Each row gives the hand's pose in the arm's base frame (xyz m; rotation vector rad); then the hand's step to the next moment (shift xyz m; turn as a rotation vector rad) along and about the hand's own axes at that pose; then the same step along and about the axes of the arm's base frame.
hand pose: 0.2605 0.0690 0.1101 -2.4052 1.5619 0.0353
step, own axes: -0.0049 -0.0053 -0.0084 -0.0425 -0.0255 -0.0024
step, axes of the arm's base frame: 0.0017 0.0044 0.0100 0.0049 0.0471 0.0149
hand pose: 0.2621 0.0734 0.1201 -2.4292 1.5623 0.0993
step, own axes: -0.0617 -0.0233 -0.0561 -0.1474 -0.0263 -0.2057
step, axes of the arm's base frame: -0.0094 0.0500 0.0700 -0.0545 0.0904 0.2315
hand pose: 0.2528 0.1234 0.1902 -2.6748 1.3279 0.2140
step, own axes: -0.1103 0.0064 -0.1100 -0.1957 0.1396 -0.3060
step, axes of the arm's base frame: -0.0643 0.0606 0.1285 -0.2097 0.0092 0.3276
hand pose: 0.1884 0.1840 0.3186 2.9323 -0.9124 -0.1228
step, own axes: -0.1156 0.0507 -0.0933 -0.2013 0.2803 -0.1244
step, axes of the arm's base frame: -0.1144 0.0279 0.1037 -0.3111 -0.1107 0.1598
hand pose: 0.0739 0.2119 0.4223 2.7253 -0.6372 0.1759
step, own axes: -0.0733 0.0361 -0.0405 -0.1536 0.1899 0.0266
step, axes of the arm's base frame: -0.0834 0.0136 0.0343 -0.2213 -0.1067 0.0012
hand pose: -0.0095 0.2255 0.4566 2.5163 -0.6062 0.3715
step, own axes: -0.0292 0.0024 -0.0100 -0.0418 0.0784 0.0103
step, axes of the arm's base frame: -0.0277 0.0137 -0.0016 -0.0728 -0.0511 0.0091
